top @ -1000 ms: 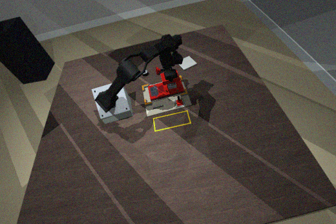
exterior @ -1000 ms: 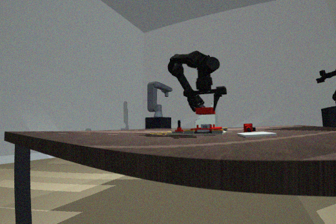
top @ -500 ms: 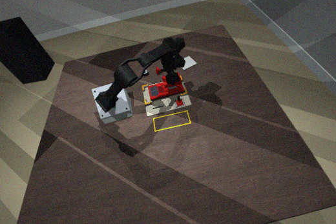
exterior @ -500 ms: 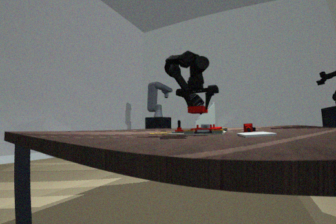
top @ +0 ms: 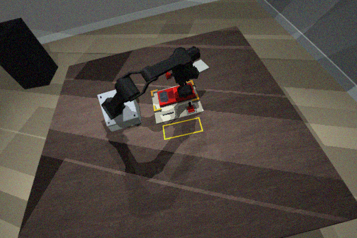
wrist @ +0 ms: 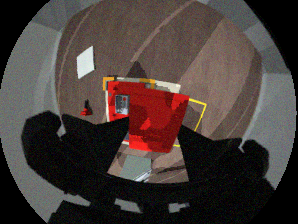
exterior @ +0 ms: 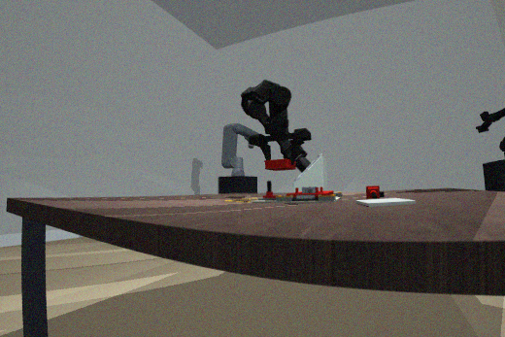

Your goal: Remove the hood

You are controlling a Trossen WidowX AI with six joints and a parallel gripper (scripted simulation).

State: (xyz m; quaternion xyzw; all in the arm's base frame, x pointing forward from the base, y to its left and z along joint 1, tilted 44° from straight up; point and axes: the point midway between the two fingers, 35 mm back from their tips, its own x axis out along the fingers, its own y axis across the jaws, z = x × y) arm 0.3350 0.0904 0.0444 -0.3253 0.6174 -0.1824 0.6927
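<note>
My gripper tip is now 10 cm above the base plate, 6 cm to the right of it and 5 cm past it. Also, from my gripper tip: red hood right at my gripper tip; dark ring 26 cm to the left, 18 cm behind, 10 cm below; flat white tile 30 cm to the left, 10 cm below, 10 cm ahead.
</note>
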